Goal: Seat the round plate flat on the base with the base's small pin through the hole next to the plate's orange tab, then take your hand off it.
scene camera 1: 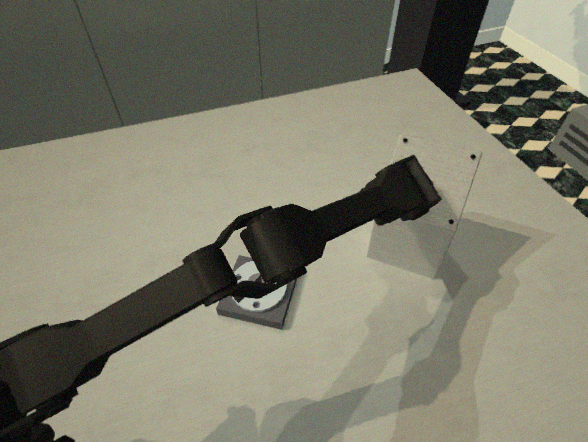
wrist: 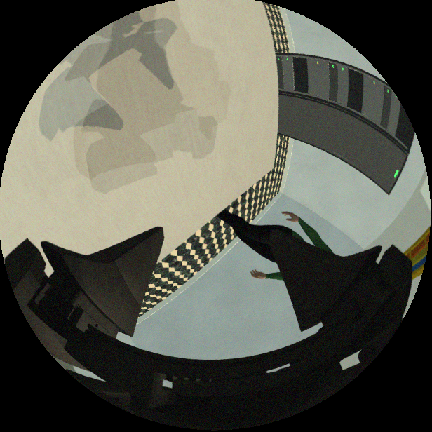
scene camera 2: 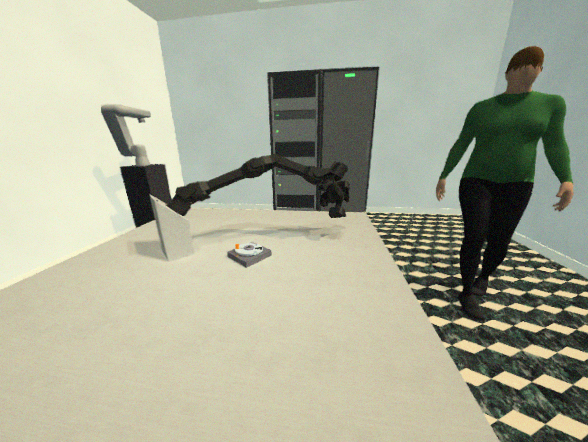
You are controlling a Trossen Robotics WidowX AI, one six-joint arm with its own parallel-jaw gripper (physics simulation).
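Seen in the pictures: gripper, fingertip midpoint: (scene camera 2: 346,209); arm's base, link origin: (scene camera 1: 411,189) (scene camera 2: 175,211).
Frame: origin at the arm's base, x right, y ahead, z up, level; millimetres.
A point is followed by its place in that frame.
The round white plate (scene camera 1: 273,298) @(z -148, x -40, y 273 mm) (scene camera 2: 242,252) @(z -143, x 42, y 280 mm) lies on the dark square base (scene camera 1: 250,317) @(z -162, x -55, y 322 mm) (scene camera 2: 247,261) @(z -160, x 77, y 310 mm), and looks about level. Its orange tab (scene camera 2: 237,246) @(z -134, x 13, y 250 mm) shows at the left side of the plate in scene camera 2. A dark round spot shows near its rim in scene camera 1, where the arm covers part of plate and base. I cannot make out the pin or whether it is through the hole. My gripper (scene camera 2: 336,213) @(z -55, x -279, y 684 mm) (wrist: 217,234) is open and empty, raised above the table, well apart from the plate and base. The plate and base do not show in the wrist view.
A pale slanted panel (scene camera 1: 440,175) @(z 26, x -7, y -47 mm) (scene camera 2: 173,235) @(z -81, x 54, y 15 mm) with dark dots stands on the table (scene camera 1: 150,200) @(z -182, x 328, y 459 mm) (scene camera 2: 250,340) @(z -182, x 385, y 423 mm) near the arm's mount. A person in green (scene camera 2: 510,140) stands beyond the table's edge. A dark cabinet (scene camera 2: 350,135) (wrist: 330,125) is at the back wall.
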